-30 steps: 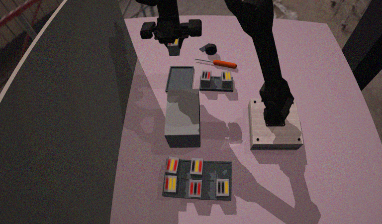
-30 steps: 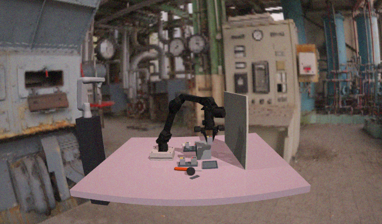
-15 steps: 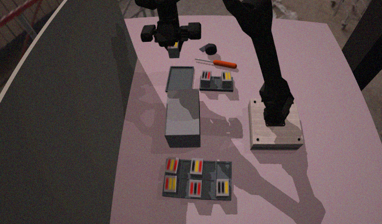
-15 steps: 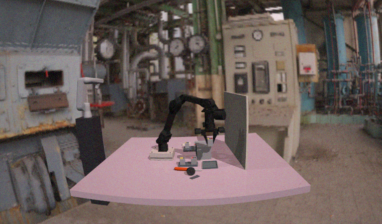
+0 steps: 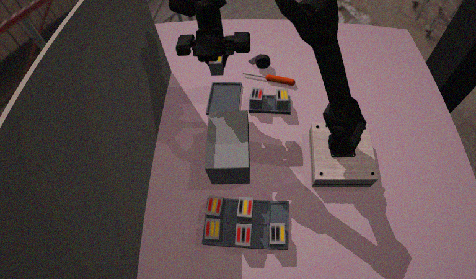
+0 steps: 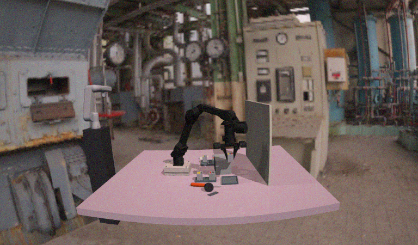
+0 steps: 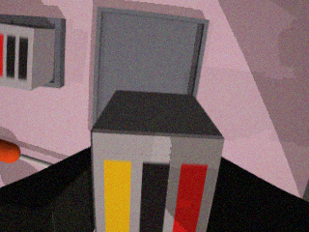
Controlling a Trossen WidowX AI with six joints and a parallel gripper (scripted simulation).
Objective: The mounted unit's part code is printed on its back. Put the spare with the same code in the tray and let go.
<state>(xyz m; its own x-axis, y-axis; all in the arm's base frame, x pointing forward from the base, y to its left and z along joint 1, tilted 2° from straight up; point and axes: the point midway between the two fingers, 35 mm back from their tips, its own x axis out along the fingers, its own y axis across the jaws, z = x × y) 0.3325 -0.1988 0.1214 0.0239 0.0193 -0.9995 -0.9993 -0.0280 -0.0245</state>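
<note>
Now: the flat grey tray 130 mm below my gripper tip. Also, from my gripper tip: upright grey panel: 190 mm ahead, 220 mm to the left, 90 mm above; then black round part: 120 mm behind, 150 mm to the right, 110 mm below; then grey box: 40 mm behind, 210 mm to the left, 90 mm below.
</note>
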